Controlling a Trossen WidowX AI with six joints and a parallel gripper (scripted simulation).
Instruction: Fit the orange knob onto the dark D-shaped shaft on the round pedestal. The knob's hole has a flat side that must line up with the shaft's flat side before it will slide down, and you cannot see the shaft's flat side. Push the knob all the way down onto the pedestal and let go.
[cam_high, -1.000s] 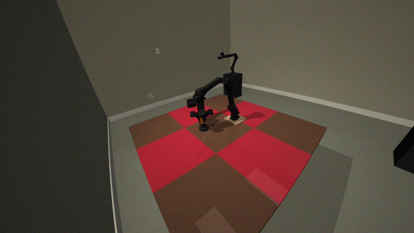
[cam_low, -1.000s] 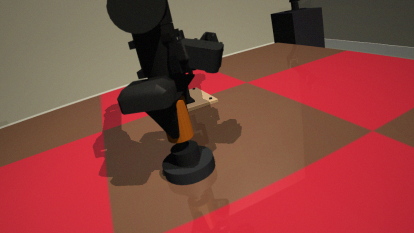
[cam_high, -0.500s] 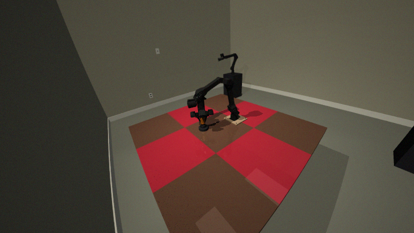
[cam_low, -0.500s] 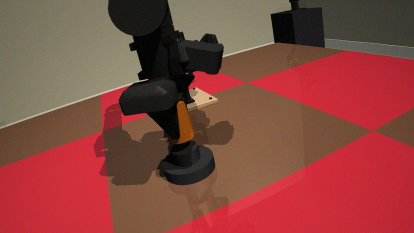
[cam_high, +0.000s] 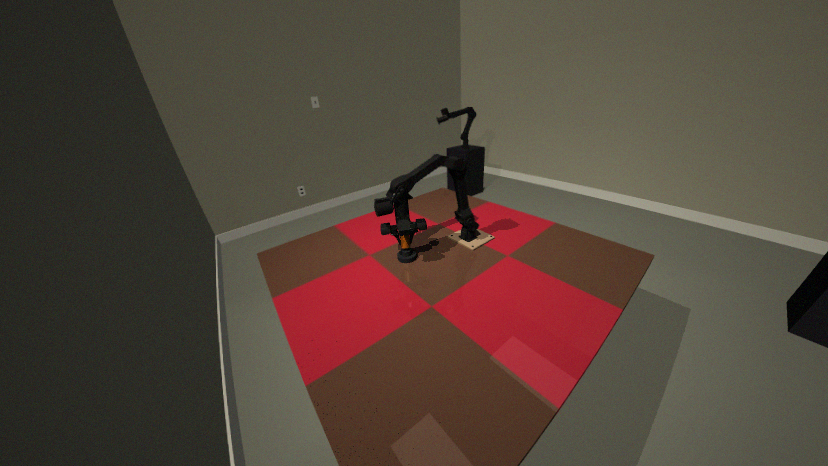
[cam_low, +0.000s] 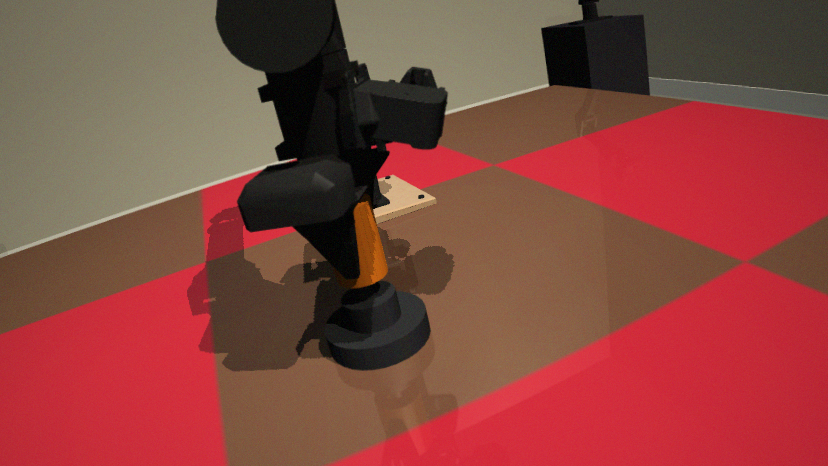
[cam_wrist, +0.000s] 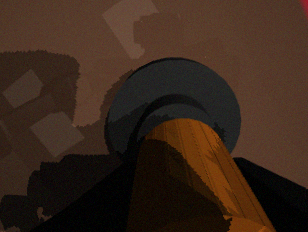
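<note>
The orange knob lies 20 mm above my gripper tip. The rest, counted from my gripper tip: dark round pedestal: 40 mm below.
</note>
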